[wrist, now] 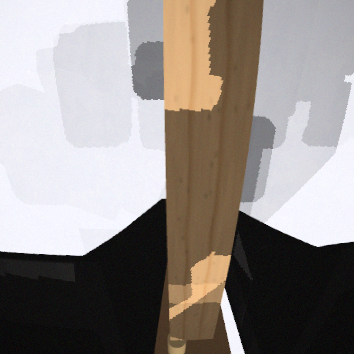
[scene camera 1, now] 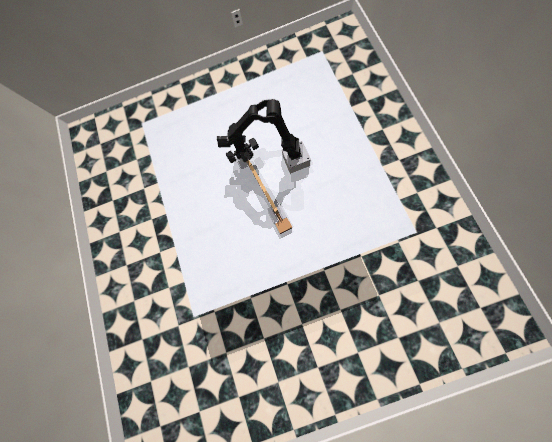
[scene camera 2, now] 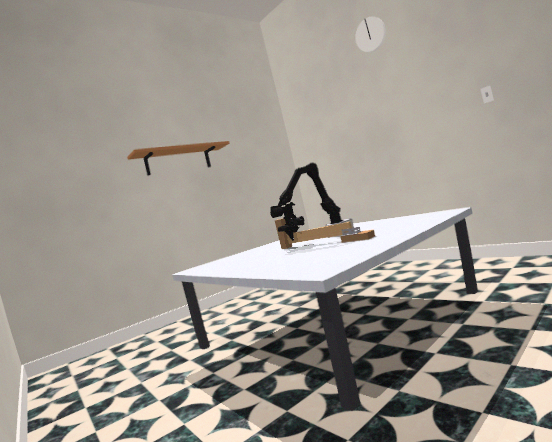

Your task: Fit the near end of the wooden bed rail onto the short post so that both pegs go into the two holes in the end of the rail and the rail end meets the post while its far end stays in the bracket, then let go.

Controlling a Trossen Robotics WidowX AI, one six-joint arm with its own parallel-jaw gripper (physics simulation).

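Seen in the pictures: gripper, fingertip midpoint: (wrist: 187,206) (scene camera 2: 294,240); arm's base, link origin: (scene camera 1: 294,153) (scene camera 2: 336,222).
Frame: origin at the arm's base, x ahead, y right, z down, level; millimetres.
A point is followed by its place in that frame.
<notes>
The wooden rail (scene camera 1: 263,189) @(z -13, x 237, y -143 mm) (scene camera 2: 324,232) @(z 17, x 246, y -123 mm) (wrist: 200,165) @(z -7, x 266, y 74 mm) runs from my gripper to the grey bracket (scene camera 2: 350,230) @(z 26, x 223, y -287 mm) by the far wooden block (scene camera 1: 284,226) @(z 45, x 198, y -369 mm) (scene camera 2: 358,236) @(z 58, x 242, y -345 mm). Its far end appears to be in the bracket. My gripper (scene camera 1: 244,156) @(z 38, x 273, y 110 mm) (scene camera 2: 290,234) @(z 38, x 273, y 110 mm) (wrist: 187,206) @(z 38, x 273, y 110 mm) is shut on the rail near its near end. The short upright post (scene camera 2: 285,244) @(z 54, x 301, y 167 mm) (wrist: 222,332) @(z 4, x 298, y 160 mm) stands beside the gripper. In the wrist view a light peg (wrist: 176,346) @(z -8, x 274, y 151 mm) shows below the left part of the rail's near end, so a short gap seems to separate rail and post there. The second peg and the holes are hidden.
The arm's grey base (scene camera 1: 297,165) @(z 12, x 9, y -69 mm) stands on the white table (scene camera 1: 340,200) @(z 80, x -154, y -333 mm) (scene camera 2: 260,267) @(z 80, x 694, y -110 mm), on the opposite side of the rail from the open table area. A wall shelf (scene camera 2: 180,149) hangs well away from the table.
</notes>
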